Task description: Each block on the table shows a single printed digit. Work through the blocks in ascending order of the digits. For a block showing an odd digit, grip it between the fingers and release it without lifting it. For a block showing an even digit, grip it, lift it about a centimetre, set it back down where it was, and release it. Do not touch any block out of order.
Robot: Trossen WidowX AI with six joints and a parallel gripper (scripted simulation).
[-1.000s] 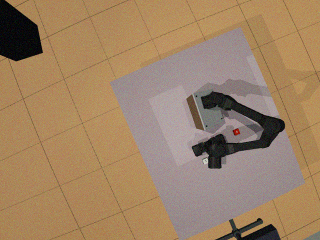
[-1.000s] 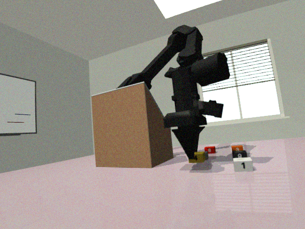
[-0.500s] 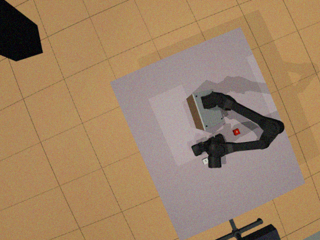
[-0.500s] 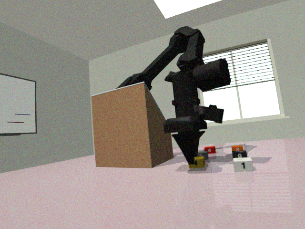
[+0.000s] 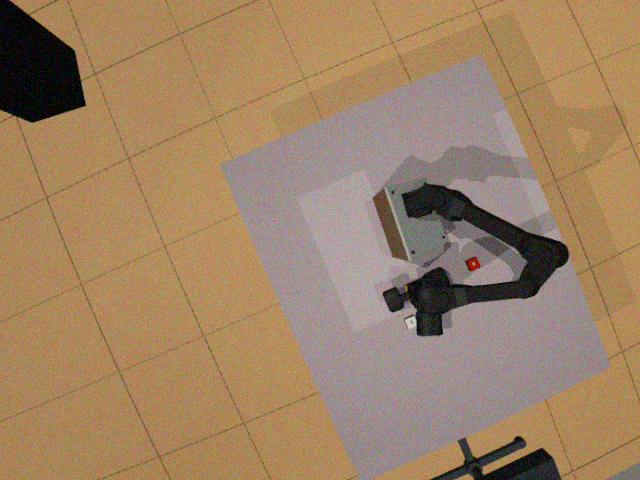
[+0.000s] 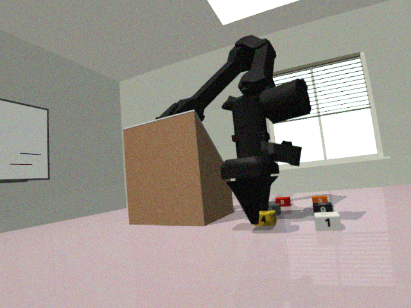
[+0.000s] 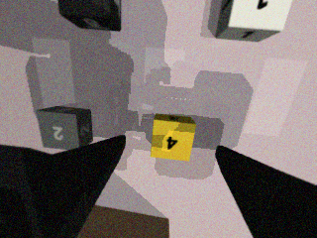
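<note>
My gripper tip is 10 mm short of the yellow 4 block. From my gripper tip the other things lie so: grey 2 block: 10 mm behind, 90 mm to the left; then black 9 block: 90 mm ahead, 80 mm to the left; then white 1 block: 110 mm ahead, 20 mm to the right.
</note>
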